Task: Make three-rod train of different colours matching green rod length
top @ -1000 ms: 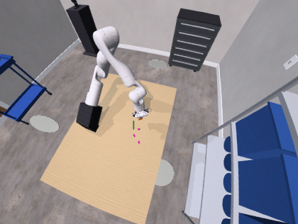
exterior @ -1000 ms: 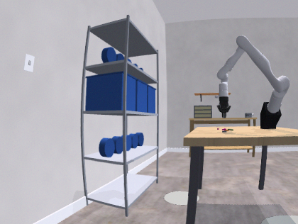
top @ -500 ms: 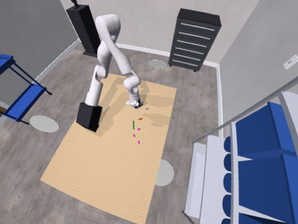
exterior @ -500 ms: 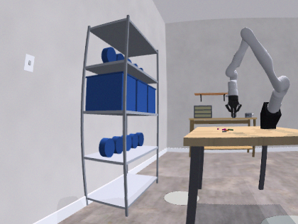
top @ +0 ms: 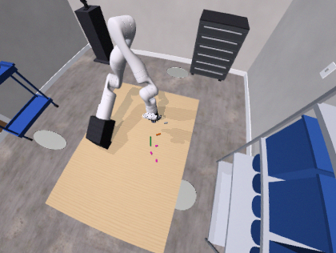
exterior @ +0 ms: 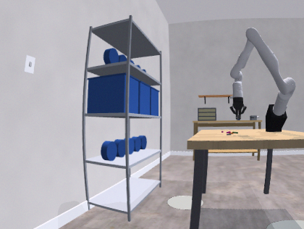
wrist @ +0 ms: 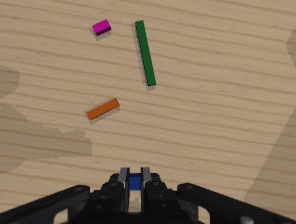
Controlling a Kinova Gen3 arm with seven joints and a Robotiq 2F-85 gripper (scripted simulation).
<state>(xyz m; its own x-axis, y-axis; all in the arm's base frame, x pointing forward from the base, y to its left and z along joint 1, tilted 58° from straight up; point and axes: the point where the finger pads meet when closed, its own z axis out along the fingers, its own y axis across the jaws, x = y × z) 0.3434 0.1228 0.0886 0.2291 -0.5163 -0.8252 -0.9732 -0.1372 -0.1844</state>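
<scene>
My gripper is now 110 mm above the orange rod, 50 mm to the left of it and 50 mm short of it. Round my hand: grey rod 110 mm below, 80 mm to the left, 70 mm ahead; small blue rod 10 mm below; green rod 130 mm to the right, 110 mm below, 20 mm ahead.
</scene>
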